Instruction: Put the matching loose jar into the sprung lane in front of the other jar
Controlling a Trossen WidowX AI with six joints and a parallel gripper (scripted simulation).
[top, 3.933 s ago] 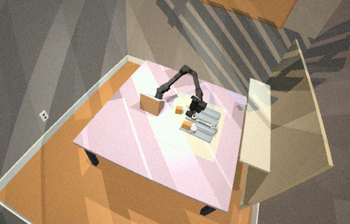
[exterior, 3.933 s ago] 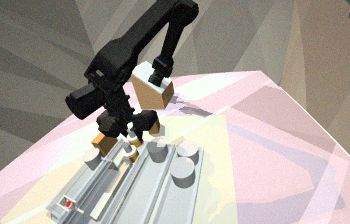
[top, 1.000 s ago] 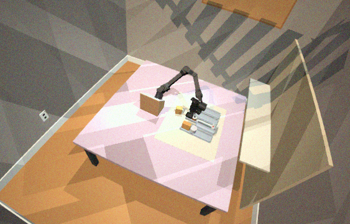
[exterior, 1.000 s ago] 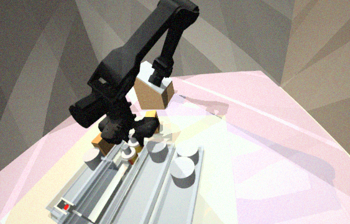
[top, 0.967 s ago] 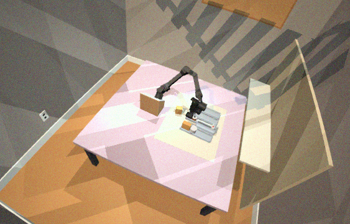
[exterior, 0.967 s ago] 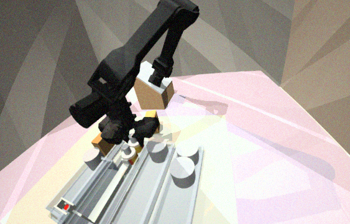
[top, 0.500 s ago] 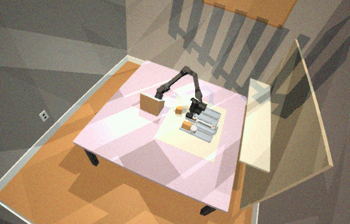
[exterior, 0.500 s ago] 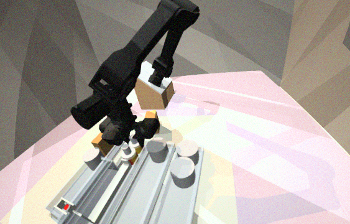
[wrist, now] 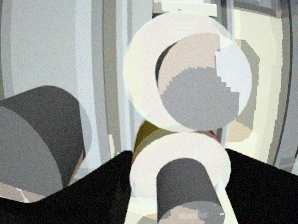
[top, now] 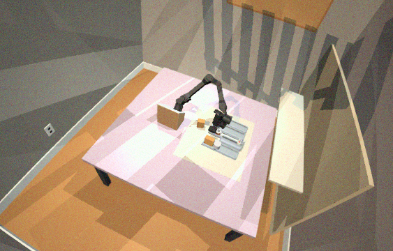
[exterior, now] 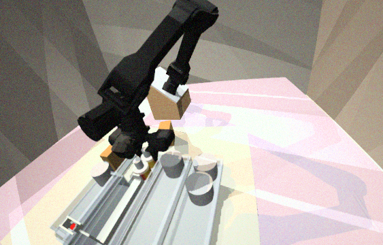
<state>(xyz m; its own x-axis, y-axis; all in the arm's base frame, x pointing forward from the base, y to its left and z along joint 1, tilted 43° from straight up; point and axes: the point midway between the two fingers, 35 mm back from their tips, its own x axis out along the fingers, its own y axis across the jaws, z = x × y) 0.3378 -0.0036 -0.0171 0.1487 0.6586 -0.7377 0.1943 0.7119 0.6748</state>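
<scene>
My gripper tip is 14 cm short of the sprung lane, 5 cm to the left of it and 1 cm above it. Round my gripper tip: red mark: 22 cm ahead, 8 cm to the right, 4 cm above.
</scene>
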